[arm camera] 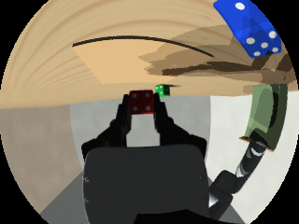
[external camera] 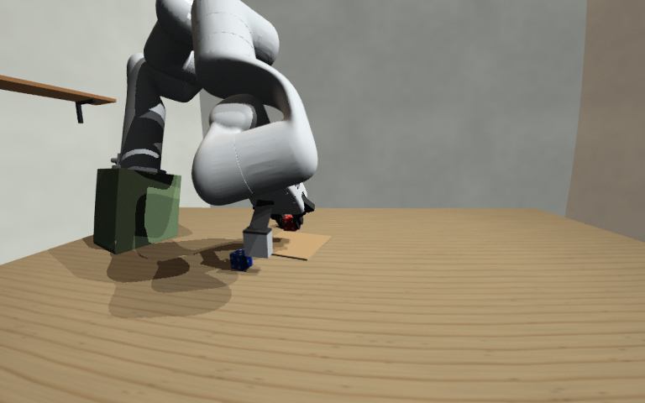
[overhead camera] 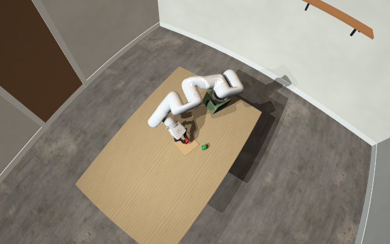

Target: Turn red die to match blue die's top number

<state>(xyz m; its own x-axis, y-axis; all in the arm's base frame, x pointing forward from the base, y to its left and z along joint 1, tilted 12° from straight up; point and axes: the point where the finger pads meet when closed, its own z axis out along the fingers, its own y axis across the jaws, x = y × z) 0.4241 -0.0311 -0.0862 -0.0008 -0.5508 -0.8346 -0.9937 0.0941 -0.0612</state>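
Right now my hand is 10 mm to the right of the tan mat and 60 mm above it. Also, from my hand: blue die: 70 mm behind, 110 mm to the right, 50 mm below; red die: 10 mm to the left, 10 mm below; green die: 40 mm behind, 140 mm to the left, 50 mm below.
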